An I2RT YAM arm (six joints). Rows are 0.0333 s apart.
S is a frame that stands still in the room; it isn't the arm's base.
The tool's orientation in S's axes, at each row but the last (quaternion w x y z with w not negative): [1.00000 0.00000 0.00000 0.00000]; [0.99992 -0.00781 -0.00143 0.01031]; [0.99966 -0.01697 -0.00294 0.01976]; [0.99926 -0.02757 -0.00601 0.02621]
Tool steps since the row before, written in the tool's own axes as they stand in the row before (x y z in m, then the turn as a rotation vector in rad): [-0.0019 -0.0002 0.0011 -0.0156 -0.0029 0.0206]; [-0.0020 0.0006 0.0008 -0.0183 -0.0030 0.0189]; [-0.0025 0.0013 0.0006 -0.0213 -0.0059 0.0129]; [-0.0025 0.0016 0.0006 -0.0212 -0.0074 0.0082]
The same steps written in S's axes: [-0.0019 -0.0002 0.0011 -0.0156 -0.0029 0.0206]; [-0.0020 0.0006 0.0008 -0.0183 -0.0031 0.0189]; [-0.0026 0.0012 0.0005 -0.0211 -0.0063 0.0130]; [-0.0026 0.0015 0.0005 -0.0209 -0.0080 0.0084]
